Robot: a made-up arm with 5 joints.
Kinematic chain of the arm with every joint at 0, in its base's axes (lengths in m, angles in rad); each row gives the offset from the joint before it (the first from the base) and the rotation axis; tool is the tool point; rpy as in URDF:
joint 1: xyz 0 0 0.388 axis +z
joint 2: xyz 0 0 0 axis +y
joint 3: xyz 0.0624 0 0.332 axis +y
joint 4: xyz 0.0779 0 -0.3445 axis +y
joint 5: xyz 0.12 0 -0.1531 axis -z
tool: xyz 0 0 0 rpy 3.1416 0 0
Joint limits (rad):
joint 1: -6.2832..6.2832
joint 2: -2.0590..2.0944
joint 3: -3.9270..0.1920
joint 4: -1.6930..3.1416
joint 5: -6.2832..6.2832
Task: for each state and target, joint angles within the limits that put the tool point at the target. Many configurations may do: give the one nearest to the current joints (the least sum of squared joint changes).
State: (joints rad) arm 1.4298 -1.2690 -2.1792 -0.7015 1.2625
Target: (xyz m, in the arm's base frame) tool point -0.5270 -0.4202 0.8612
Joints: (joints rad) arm 0.6731 -1.2487 -2.2200 -0.5392 1.2625
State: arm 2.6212 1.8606 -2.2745 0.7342 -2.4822
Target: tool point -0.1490 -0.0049 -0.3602
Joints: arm 3.1745 2.0944 -1.8043 0.8174 -2.4822
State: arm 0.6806 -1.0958 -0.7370 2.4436 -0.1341
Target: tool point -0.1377 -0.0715 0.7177
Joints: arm 0.4789 -1.5680 -1.3439 2.4685 -0.1341
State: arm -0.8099 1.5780 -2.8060 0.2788 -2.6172
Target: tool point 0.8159 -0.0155 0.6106
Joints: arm -0.0190 1.4534 -3.1389 0.0552 -2.6172
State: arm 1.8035 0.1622 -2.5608 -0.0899 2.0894
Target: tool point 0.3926 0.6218 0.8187
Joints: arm 1.0076 0.5950 -2.1376 -0.0451 2.0894
